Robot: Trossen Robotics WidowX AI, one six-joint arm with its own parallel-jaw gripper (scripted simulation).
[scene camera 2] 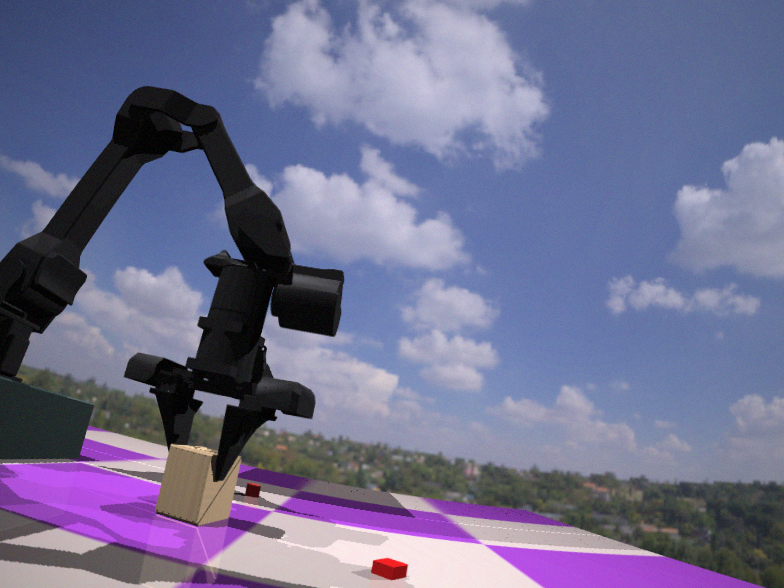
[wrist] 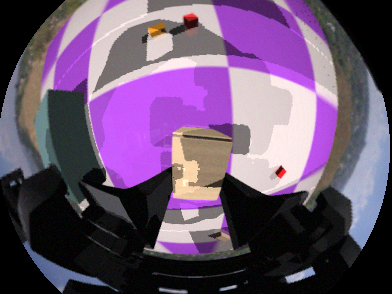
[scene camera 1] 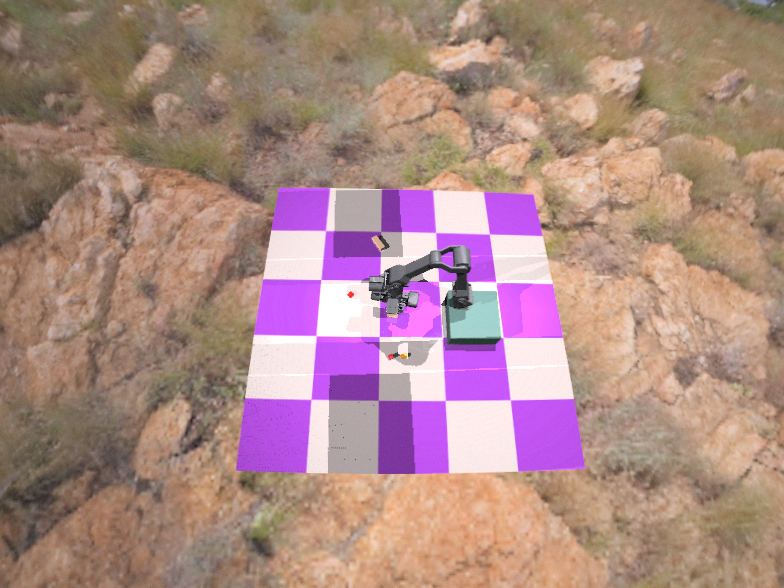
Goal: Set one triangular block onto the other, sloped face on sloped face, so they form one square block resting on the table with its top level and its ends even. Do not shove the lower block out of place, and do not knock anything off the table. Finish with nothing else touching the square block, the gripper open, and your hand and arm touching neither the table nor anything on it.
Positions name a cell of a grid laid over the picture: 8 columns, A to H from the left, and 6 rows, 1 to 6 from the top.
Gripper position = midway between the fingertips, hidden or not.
my gripper: scene camera 2 C5; wrist E4; scene camera 1 E4
